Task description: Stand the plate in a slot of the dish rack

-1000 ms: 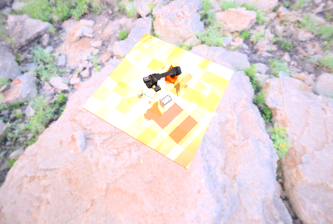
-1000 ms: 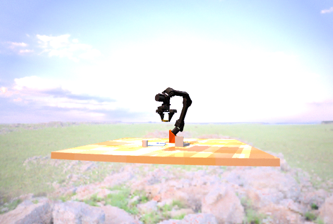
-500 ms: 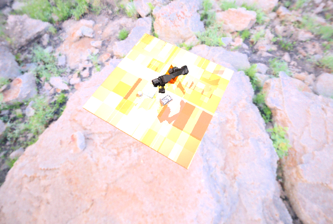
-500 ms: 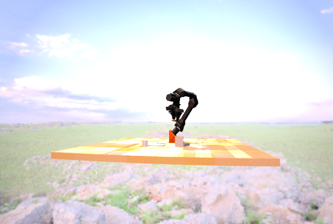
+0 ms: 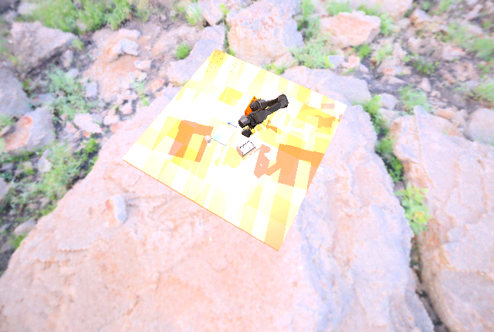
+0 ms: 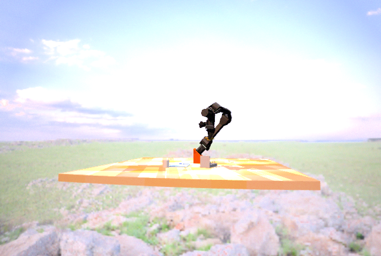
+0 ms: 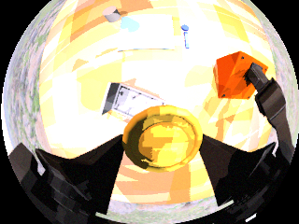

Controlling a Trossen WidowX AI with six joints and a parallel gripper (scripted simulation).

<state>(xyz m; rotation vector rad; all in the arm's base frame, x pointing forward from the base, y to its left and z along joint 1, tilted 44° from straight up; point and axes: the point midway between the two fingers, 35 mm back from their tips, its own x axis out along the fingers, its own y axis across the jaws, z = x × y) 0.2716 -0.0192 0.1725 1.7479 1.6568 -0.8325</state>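
My gripper tip is 50 mm short of the dish rack and 160 mm above it. Round my gripper tip: yellow plate (10 mm above); pale cup (120 mm ahead, 290 mm to the right, 160 mm below); light blue mat (20 mm ahead, 220 mm to the right, 180 mm below).
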